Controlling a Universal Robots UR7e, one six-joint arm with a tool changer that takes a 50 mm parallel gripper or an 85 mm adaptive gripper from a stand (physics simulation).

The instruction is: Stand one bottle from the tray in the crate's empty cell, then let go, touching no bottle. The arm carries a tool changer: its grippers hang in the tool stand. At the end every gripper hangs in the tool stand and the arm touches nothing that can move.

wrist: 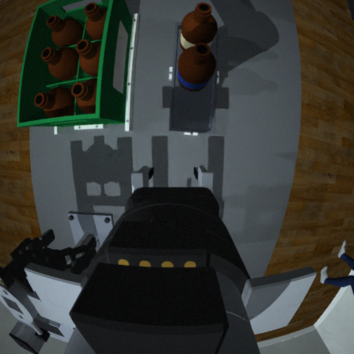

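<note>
The green crate (115, 102) stands at the upper left of the wrist view. Brown bottles show in two columns of three cells, one in each cell; I see no empty cell. The grey tray (193, 113) lies right of the crate. In it a brown bottle with a cream label (199, 29) stands behind a brown bottle with a blue label (196, 69). My parallel gripper (173, 175) is open, its two fingers wide apart, with no thing between them. It is in front of the tray, apart from the bottles and the crate. The bottle bases in the crate are hidden.
Part of the tool stand, a light plate with bolts (91, 224), shows at the lower left. Beside it is a black adaptive gripper (56, 251), partly hidden by my wrist. A white rail (132, 80) runs along the crate's right side. A person's blue-clad legs (340, 280) show at the right edge.
</note>
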